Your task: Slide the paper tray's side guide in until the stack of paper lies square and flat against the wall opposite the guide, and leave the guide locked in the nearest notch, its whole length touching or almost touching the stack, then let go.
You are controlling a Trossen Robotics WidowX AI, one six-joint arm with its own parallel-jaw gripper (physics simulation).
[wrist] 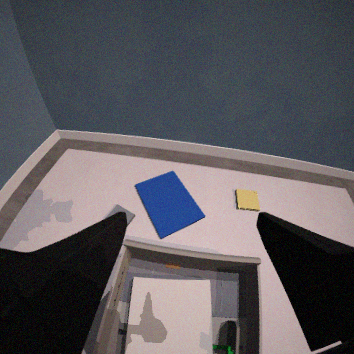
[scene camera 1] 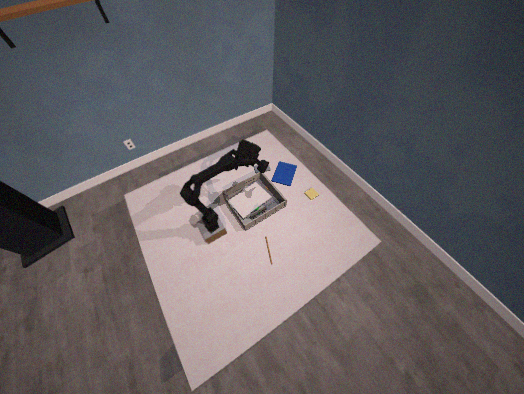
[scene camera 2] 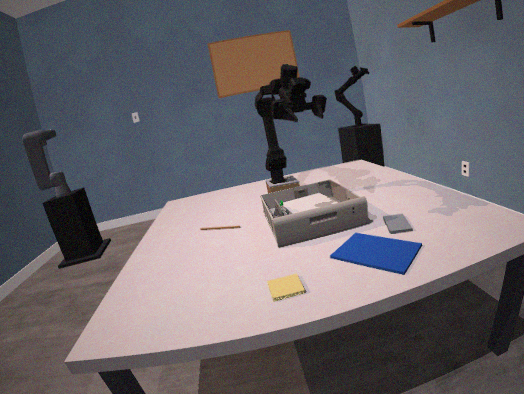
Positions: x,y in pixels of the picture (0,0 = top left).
Scene:
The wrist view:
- my gripper: 192,219
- blue book: 170,206, on the table
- white paper stack: 159,308
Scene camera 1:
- white paper stack: 254,196
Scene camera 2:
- my gripper: 310,118
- blue book: 392,255

